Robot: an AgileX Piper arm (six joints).
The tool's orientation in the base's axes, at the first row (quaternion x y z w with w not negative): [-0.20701, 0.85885, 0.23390, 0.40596]
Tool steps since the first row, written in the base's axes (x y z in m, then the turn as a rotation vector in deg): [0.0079, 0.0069, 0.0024, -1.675, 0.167, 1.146]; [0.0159, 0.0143, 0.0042, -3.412, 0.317, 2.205]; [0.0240, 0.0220, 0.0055, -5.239, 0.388, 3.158]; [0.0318, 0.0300, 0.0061, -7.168, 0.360, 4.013]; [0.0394, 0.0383, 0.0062, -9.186, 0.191, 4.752]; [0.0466, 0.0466, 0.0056, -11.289, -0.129, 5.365]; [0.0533, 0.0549, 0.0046, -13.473, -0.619, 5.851]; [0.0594, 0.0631, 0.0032, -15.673, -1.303, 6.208]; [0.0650, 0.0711, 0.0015, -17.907, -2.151, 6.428]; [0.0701, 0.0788, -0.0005, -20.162, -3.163, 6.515]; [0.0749, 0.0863, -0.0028, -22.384, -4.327, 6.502]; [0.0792, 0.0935, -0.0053, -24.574, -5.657, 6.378]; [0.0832, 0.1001, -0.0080, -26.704, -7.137, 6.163]
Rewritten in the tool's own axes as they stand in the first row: [-0.0077, 0.0018, 0.0073, 0.042, 1.316, -1.554]; [-0.0150, 0.0038, 0.0153, 0.191, 2.632, -3.105]; [-0.0220, 0.0059, 0.0239, 0.491, 3.908, -4.696]; [-0.0284, 0.0082, 0.0328, 0.944, 5.138, -6.350]; [-0.0343, 0.0108, 0.0420, 1.565, 6.275, -8.073]; [-0.0394, 0.0134, 0.0514, 2.361, 7.308, -9.862]; [-0.0439, 0.0162, 0.0607, 3.333, 8.219, -11.725]; [-0.0477, 0.0191, 0.0698, 4.449, 8.952, -13.636]; [-0.0510, 0.0221, 0.0787, 5.721, 9.539, -15.585]; [-0.0536, 0.0251, 0.0873, 7.138, 9.975, -17.564]; [-0.0559, 0.0279, 0.0957, 8.641, 10.247, -19.554]; [-0.0576, 0.0308, 0.1038, 10.240, 10.342, -21.558]; [-0.0589, 0.0333, 0.1115, 11.901, 10.263, -23.560]
